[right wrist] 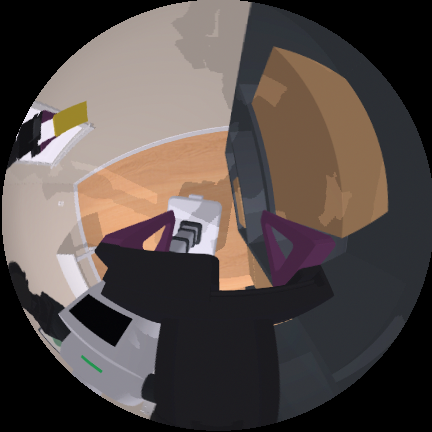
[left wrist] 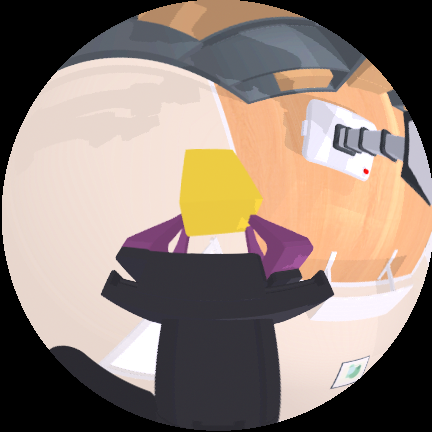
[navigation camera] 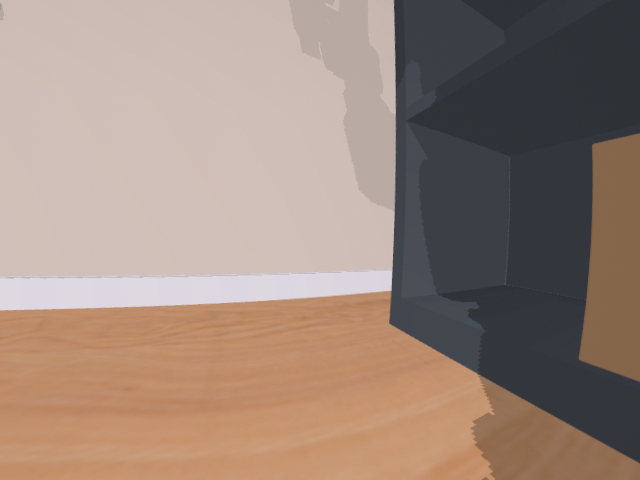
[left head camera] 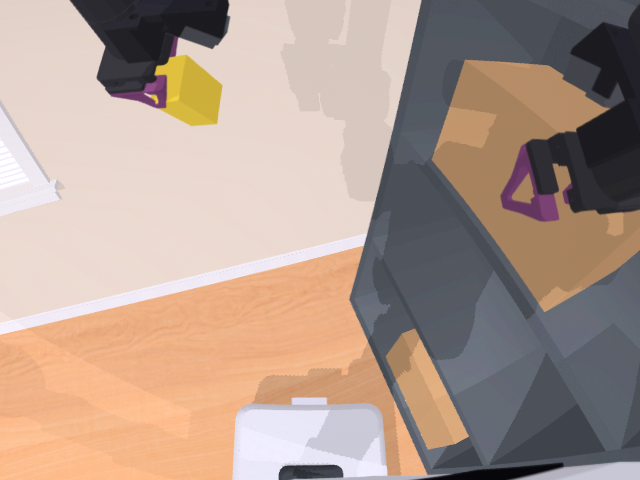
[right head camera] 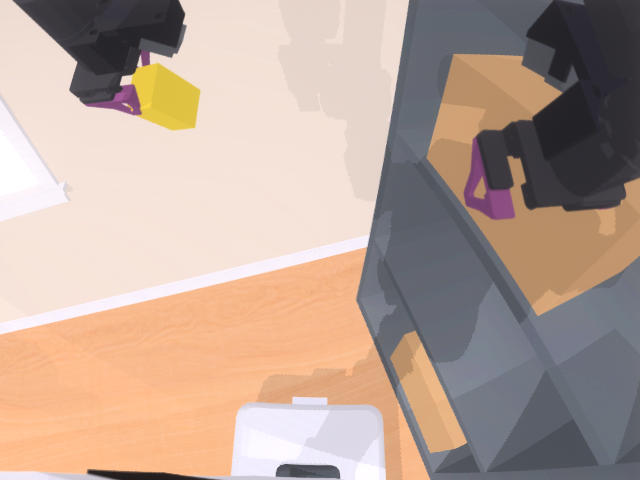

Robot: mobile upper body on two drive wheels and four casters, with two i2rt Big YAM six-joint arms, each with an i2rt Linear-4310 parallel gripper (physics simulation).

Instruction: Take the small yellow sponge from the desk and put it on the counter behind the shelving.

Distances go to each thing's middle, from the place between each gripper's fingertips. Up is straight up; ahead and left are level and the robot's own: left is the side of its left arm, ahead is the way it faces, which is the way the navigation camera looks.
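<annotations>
Relative to the small yellow sponge (right head camera: 166, 99), my right hand is now 19 cm short of it and 41 cm to the right of it.
My left gripper is at present 20 mm to the left of the sponge, 20 mm short of it and 20 mm above it.
</annotations>
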